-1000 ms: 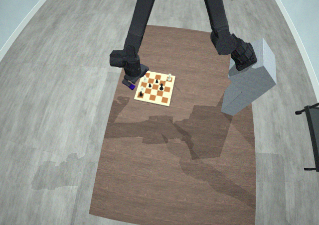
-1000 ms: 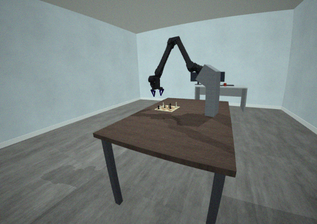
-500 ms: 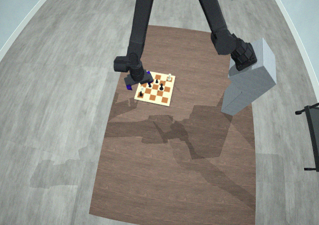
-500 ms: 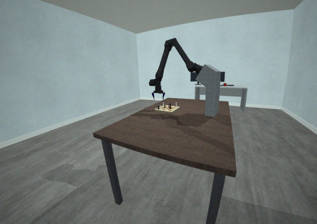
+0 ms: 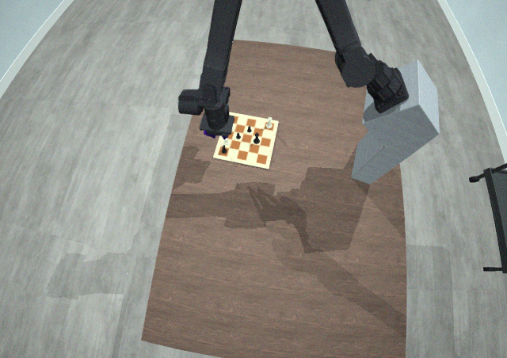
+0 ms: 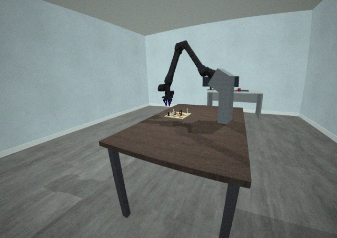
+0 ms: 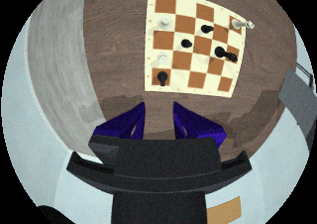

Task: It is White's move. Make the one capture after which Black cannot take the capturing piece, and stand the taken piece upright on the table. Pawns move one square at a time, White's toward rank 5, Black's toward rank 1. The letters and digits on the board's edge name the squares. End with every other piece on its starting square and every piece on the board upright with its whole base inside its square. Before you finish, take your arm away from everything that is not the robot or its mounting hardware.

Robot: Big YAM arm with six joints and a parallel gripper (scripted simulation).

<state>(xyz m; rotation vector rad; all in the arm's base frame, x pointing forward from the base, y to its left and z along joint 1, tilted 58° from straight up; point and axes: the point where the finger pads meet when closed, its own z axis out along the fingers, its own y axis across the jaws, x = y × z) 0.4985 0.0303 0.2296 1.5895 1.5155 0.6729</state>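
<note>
The chessboard is 10 cm behind my hand, 5 cm to the right of it and 12 cm below it.
</note>
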